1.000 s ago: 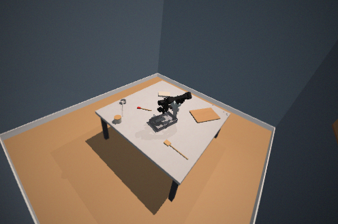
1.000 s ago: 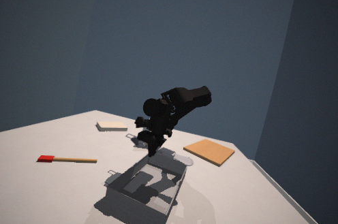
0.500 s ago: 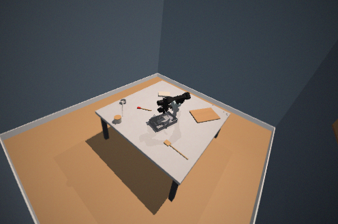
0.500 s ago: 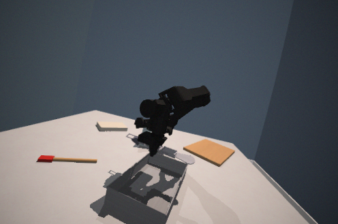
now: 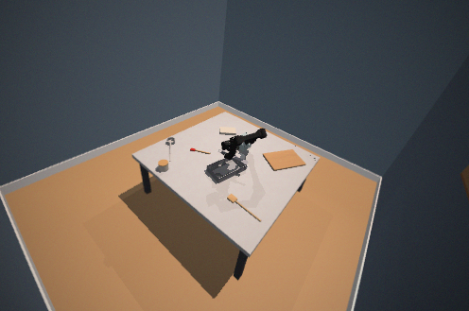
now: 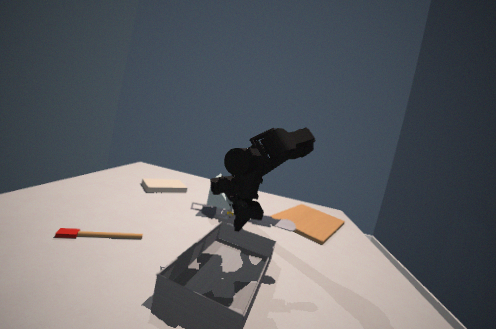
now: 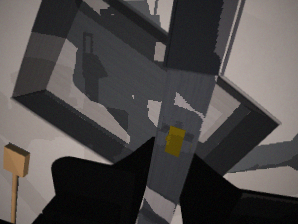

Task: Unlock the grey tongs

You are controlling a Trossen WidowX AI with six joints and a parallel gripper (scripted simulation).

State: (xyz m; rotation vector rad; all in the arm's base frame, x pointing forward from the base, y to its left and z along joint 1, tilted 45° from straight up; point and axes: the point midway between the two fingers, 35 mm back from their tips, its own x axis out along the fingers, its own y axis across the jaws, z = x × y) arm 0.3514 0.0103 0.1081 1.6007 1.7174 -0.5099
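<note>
Now: gripper tip 10 mm short of the yellow lock piece, 20 mm to the left of it and 40 mm below it. Round my gripper tip: red-headed wooden spatula: 40 mm ahead, 360 mm to the right, 100 mm below; roasting tin: 40 mm ahead, 80 mm below; cork-coloured pot: 410 mm ahead, 390 mm to the right, 70 mm below.
</note>
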